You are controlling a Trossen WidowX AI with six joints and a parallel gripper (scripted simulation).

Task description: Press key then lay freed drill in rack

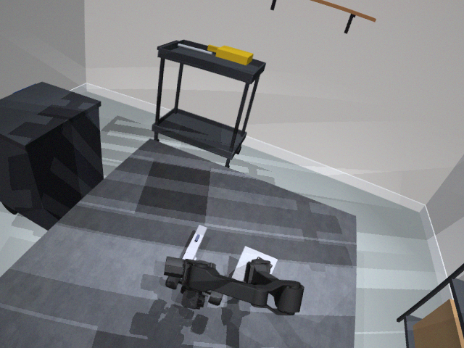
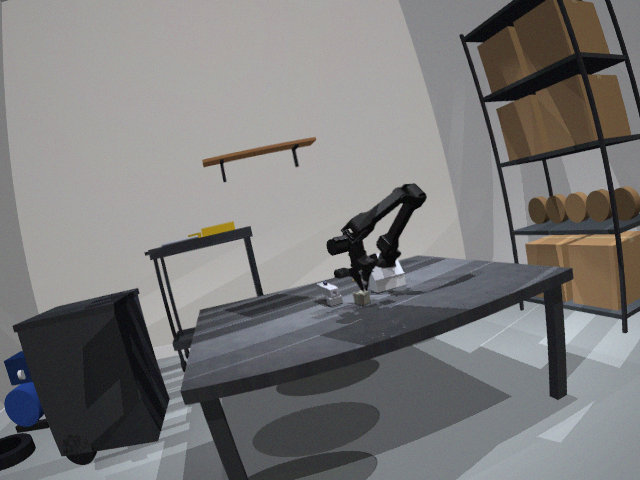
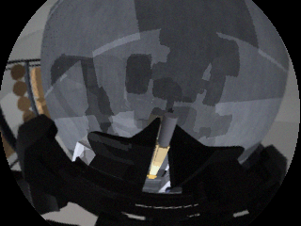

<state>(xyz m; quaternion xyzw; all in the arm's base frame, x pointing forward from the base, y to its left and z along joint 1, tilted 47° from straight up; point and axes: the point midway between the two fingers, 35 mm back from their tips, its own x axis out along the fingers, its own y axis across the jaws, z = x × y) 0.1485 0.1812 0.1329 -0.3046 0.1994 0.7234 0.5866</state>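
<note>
Right now my gripper tip is 10 mm short of the drill, 40 mm to the left of it and 30 mm below it. Round my gripper tip: pale fixture block: 120 mm ahead, 200 mm to the right, 10 mm below; then blue key: 120 mm ahead, 220 mm to the right.
</note>
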